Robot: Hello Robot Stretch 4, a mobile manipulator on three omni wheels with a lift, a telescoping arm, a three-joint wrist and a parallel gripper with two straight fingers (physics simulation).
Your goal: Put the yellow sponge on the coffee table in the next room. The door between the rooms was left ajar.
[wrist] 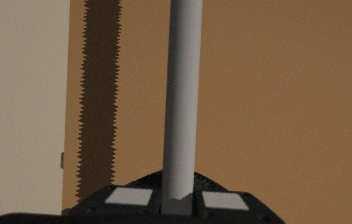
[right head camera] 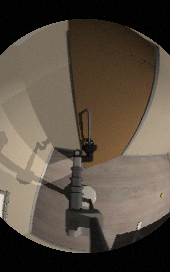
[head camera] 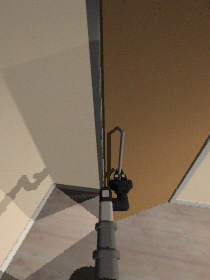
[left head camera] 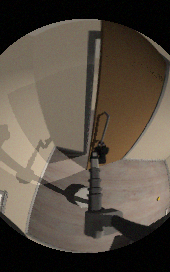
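Pixels of known places: gripper, fingertip midpoint: (wrist: 177,185) (left head camera: 100,140); robot's base, origin of the base link: (right head camera: 84,195) (left head camera: 85,196).
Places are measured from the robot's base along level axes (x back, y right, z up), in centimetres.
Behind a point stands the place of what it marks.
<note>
The brown door (head camera: 160,100) {y 29.9, x -67.7, z 139.2 cm} (left head camera: 132,90) {y 30.2, x -67.8, z 148.5 cm} (right head camera: 115,75) {y 30.2, x -67.8, z 153.6 cm} (wrist: 280,100) {y 19.2, x -64.5, z 103.3 cm} stands slightly open, with a narrow gap at its left edge in the left head view. Its long grey bar handle (head camera: 121,150) {y 9.0, x -54.4, z 116.4 cm} (left head camera: 105,127) {y 9.0, x -54.3, z 116.8 cm} (right head camera: 89,125) {y 9.7, x -54.4, z 115.9 cm} (wrist: 184,90) {y 9.1, x -54.3, z 103.0 cm} runs upright. My gripper (head camera: 120,175) (left head camera: 103,147) (right head camera: 89,143) (wrist: 177,185) {y 9.1, x -58.9, z 96.0 cm} is shut on the lower part of this handle, one finger on each side. A small yellow object (left head camera: 158,199) {y 187.7, x 57.9, z 0.5 cm} (right head camera: 161,195) {y 189.0, x 57.3, z 1.7 cm}, which looks like the sponge, lies on the floor at the right. The coffee table does not show.
The grey door frame (head camera: 93,50) {y -6.4, x -97.9, z 163.8 cm} (left head camera: 92,50) {y -3.6, x -97.6, z 185.8 cm} stands left of the door, beside a beige wall (head camera: 50,110) {y -50.0, x -105.8, z 123.2 cm}. Another wall (head camera: 197,185) {y 107.0, x -82.3, z 39.3 cm} stands at the right. A small white object (right head camera: 139,226) shows low at the right. My arm (head camera: 106,235) {y 0.2, x -21.7, z 107.3 cm} reaches over the wooden floor (head camera: 160,240) {y 58.7, x -44.8, z -2.9 cm}.
</note>
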